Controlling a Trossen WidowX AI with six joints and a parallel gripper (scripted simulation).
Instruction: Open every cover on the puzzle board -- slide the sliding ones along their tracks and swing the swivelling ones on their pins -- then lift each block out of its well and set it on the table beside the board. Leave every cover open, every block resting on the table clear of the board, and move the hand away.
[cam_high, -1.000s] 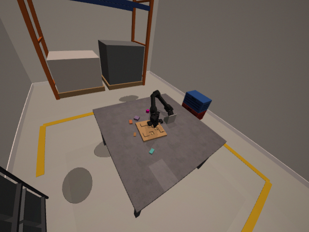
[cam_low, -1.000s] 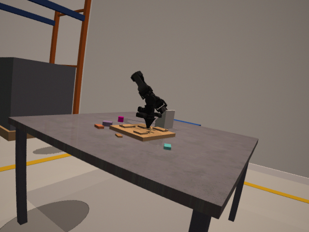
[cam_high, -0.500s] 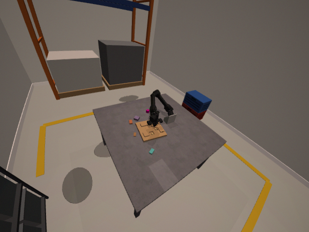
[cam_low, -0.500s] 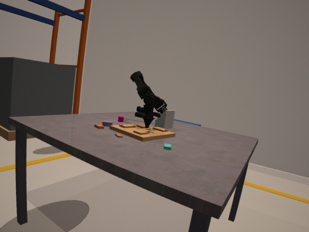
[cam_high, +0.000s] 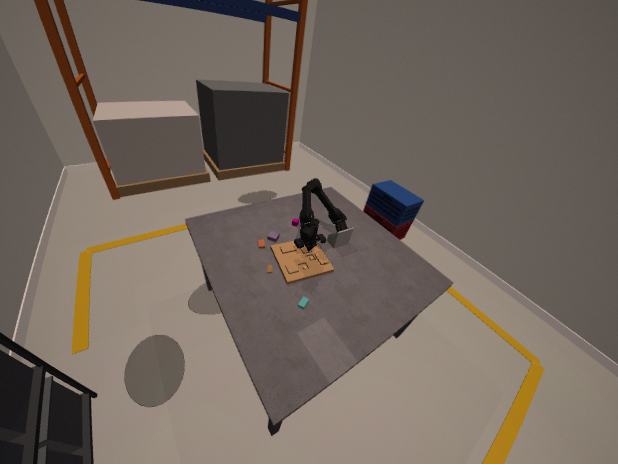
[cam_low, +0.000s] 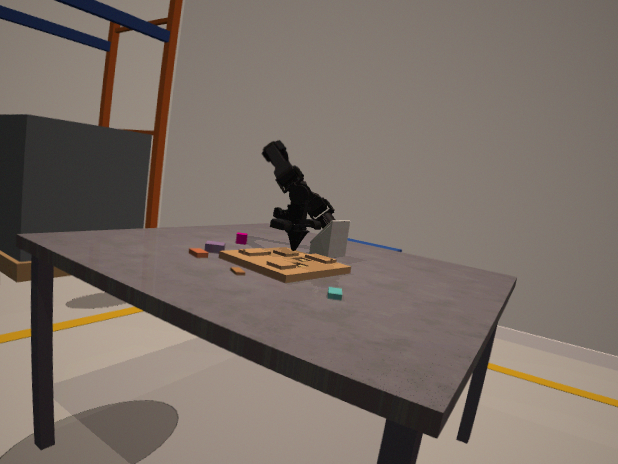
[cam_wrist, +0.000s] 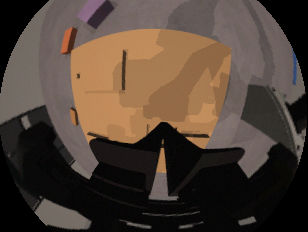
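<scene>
Right now my gripper tip is 50 mm short of the tan puzzle board, 10 mm to the right of it and 20 mm above it. Round my gripper tip: purple block: 140 mm ahead, 220 mm to the right, 30 mm below; then magenta block: 60 mm behind, 310 mm to the right, 20 mm below; then orange block: 240 mm ahead, 180 mm to the right, 30 mm below.
</scene>
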